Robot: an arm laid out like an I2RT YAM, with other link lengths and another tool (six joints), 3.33 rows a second.
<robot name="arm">
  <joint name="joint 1" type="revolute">
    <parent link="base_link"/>
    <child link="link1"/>
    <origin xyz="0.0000 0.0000 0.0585" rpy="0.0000 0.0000 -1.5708"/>
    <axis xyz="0 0 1"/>
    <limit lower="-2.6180" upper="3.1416"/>
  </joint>
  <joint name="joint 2" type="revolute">
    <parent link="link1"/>
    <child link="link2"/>
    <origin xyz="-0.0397 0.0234 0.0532" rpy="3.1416 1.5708 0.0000"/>
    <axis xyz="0 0 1"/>
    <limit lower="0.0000" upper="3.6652"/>
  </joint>
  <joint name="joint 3" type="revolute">
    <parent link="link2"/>
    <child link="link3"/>
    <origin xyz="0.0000 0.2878 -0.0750" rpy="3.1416 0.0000 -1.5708"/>
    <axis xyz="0 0 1"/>
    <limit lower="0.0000" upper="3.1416"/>
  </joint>
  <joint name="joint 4" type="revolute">
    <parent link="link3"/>
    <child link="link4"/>
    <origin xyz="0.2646 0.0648 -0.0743"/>
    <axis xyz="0 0 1"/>
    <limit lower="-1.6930" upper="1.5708"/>
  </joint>
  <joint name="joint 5" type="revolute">
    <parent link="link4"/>
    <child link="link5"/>
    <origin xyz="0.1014 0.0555 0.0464" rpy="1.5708 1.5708 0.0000"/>
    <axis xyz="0 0 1"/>
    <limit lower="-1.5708" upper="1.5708"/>
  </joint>
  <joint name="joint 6" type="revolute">
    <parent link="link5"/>
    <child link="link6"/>
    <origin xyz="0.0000 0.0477 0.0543" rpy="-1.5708 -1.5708 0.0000"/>
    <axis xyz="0 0 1"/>
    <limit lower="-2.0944" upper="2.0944"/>
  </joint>
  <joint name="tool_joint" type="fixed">
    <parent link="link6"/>
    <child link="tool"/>
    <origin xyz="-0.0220 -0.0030 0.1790" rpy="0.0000 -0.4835 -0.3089"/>
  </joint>
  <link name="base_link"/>
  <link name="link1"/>
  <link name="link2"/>
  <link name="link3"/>
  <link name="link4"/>
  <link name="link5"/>
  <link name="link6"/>
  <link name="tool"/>
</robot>
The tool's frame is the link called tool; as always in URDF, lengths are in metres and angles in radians.
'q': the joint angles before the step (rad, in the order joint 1, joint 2, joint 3, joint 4, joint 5, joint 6). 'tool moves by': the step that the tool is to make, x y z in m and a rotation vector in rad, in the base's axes. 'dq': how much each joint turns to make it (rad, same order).
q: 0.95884, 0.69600, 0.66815, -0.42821, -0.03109, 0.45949
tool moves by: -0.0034, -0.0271, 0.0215, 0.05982, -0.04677, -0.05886
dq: 0.00105, -0.14032, -0.02284, -0.04156, 0.05635, 0.02070
